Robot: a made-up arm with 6 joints. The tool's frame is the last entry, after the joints.
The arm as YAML. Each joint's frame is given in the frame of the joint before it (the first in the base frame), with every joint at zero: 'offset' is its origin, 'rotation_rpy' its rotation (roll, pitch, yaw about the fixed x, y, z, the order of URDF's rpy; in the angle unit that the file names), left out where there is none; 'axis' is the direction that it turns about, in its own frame. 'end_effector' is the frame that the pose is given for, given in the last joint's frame.
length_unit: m
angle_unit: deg
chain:
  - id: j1
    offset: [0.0, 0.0, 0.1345]
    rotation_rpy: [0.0, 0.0, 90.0]
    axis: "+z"
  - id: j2
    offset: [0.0, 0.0, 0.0]
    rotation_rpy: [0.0, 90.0, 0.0]
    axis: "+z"
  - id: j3
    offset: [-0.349, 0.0, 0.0]
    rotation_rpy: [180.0, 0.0, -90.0]
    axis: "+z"
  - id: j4
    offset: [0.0, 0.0, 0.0]
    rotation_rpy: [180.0, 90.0, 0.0]
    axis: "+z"
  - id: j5
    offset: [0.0, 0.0, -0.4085]
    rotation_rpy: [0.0, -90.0, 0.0]
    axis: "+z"
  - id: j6
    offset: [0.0, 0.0, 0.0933]
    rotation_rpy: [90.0, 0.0, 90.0]
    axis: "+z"
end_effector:
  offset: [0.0, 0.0, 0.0]
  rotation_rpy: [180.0, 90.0, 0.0]
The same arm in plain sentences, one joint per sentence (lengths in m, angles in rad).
The arm has six revolute joints in a row. What follows holds with every joint at zero, and every direction is one of the base frame's.
Joint 1 is mounted 0.1345 m along +z from the base frame's origin and turns about +z.
Joint 2 is mounted at the same point as joint 1 and turns about +y.
Joint 3 is mounted 0.349 m along +z from joint 2 and turns about -y.
Joint 4 is mounted at the same point as joint 3 and turns about -x.
Joint 5 is mounted 0.4085 m along +x from joint 4 and turns about -y.
Joint 6 is mounted 0.0933 m along -y from joint 5 and turns about -x.
The tool frame, which is the frame that the pose is given for, is mounted at the same point as joint 6; its axes are parallel to the base frame's.

